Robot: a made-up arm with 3 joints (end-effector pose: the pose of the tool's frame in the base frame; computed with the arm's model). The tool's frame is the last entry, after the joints.
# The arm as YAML. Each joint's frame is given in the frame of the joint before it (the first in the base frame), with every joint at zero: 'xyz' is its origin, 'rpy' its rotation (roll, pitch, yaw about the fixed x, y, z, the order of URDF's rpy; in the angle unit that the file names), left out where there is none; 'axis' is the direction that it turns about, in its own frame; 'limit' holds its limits. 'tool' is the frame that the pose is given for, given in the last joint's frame.
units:
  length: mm
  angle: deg
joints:
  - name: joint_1
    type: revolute
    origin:
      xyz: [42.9, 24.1, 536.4]
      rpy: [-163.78, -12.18, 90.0]
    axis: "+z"
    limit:
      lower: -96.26
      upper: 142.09
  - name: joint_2
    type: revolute
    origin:
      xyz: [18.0, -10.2, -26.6]
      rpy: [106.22, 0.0, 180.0]
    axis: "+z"
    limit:
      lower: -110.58
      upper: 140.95
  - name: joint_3
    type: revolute
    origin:
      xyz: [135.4, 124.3, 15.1]
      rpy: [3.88, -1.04, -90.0]
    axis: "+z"
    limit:
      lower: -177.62
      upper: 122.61
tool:
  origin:
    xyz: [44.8, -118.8, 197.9]
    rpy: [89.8, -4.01, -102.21]
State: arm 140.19 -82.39 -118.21
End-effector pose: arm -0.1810 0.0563 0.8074 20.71 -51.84 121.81
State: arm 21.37 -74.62 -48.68
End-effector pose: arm 0.1735 -0.1984 0.4977 -6.63 50.21 -112.22
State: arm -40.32 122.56 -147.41
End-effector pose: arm 0.0111 0.3814 0.6715 163.85 14.76 116.56
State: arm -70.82 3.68 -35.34
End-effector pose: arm 0.0698 0.2625 0.5056 154.17 21.20 146.28
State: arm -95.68 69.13 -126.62
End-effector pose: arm -0.2080 0.2733 0.5154 129.71 39.48 142.26
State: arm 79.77 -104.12 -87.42
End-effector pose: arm -0.0632 -0.2099 0.7399 -5.76 -36.80 -162.18
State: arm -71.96 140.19 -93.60
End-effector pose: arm -0.0734 0.1833 0.8358 144.71 -51.84 179.83
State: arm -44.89 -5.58 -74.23
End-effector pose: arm 0.2107 0.2003 0.3846 136.03 65.82 93.15
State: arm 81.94 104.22 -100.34
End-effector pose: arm 0.3576 -0.1220 0.4667 172.46 21.73 6.52
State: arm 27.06 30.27 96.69
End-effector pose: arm 0.1782 -0.1797 0.4391 -12.20 -60.68 -99.49
